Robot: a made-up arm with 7 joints. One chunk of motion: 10 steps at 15 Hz.
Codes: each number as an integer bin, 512 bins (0 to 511) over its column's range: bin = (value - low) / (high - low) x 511, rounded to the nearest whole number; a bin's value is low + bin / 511 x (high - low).
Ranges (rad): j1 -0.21..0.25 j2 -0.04..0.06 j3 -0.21..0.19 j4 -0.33..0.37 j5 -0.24..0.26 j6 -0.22..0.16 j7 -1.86..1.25
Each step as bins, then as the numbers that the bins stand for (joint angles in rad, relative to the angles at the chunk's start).
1 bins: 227 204 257 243 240 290 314
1 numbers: -0.0057 -0.0001 -0.0088 0.0029 -0.0052 -0.0043 0.0510
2 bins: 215 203 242 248 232 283 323
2 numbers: -0.0165 -0.0003 -0.0206 0.0097 -0.0130 -0.0095 0.1058
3 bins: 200 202 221 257 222 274 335
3 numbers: -0.0300 -0.0005 -0.0370 0.0221 -0.0228 -0.0162 0.1788
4 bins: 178 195 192 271 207 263 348
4 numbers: -0.0498 -0.0018 -0.0597 0.0412 -0.0375 -0.0244 0.2580
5 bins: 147 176 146 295 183 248 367
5 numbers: -0.0777 -0.0056 -0.0957 0.0741 -0.0609 -0.0356 0.3736
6 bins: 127 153 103 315 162 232 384
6 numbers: -0.0957 -0.0101 -0.1294 0.1015 -0.0815 -0.0475 0.4771
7 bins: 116 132 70 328 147 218 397
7 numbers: -0.1056 -0.0142 -0.1552 0.1193 -0.0962 -0.0579 0.5562
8 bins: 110 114 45 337 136 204 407
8 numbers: -0.1110 -0.0177 -0.1748 0.1316 -0.1069 -0.0683 0.6170
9 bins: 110 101 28 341 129 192 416
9 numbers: -0.1110 -0.0202 -0.1881 0.1371 -0.1138 -0.0772 0.6718
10 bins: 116 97 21 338 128 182 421
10 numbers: -0.1056 -0.0210 -0.1936 0.1330 -0.1148 -0.0847 0.7023
